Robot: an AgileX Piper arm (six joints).
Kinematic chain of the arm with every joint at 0, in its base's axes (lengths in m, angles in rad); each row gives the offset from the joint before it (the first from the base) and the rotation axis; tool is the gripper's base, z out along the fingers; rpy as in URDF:
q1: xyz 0 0 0.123 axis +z
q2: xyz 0 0 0 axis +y
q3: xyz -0.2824 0 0.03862 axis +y
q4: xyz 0.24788 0 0.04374 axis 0.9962 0 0.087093
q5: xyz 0 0 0 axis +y
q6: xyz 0.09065 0 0.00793 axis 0.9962 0 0.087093
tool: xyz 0 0 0 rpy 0 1.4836 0
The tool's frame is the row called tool.
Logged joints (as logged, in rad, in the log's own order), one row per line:
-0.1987, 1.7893, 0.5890, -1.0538, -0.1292, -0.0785
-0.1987, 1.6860, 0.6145, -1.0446, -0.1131, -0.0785
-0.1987, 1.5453, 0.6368, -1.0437, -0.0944, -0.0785
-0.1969, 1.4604, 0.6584, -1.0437, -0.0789, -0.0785
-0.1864, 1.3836, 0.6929, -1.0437, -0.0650, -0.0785
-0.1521, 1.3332, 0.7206, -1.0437, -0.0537, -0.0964
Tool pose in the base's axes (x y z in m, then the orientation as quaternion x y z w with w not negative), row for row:
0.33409, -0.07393, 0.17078, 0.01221, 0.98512, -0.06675, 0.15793
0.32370, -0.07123, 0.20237, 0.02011, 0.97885, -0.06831, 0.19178
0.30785, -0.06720, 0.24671, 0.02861, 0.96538, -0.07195, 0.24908
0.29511, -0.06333, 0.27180, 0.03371, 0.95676, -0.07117, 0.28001
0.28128, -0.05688, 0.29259, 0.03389, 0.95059, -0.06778, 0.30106
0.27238, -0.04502, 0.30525, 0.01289, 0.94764, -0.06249, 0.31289
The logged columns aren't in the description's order. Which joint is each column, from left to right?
Columns, left to right: q1, q2, q5, q3, q4, q6.
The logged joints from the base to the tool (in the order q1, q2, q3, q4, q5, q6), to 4 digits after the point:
-0.1987, 1.7893, -1.0538, -0.1292, 0.5890, -0.0785
-0.1987, 1.6860, -1.0446, -0.1131, 0.6145, -0.0785
-0.1987, 1.5453, -1.0437, -0.0944, 0.6368, -0.0785
-0.1969, 1.4604, -1.0437, -0.0789, 0.6584, -0.0785
-0.1864, 1.3836, -1.0437, -0.0650, 0.6929, -0.0785
-0.1521, 1.3332, -1.0437, -0.0537, 0.7206, -0.0964

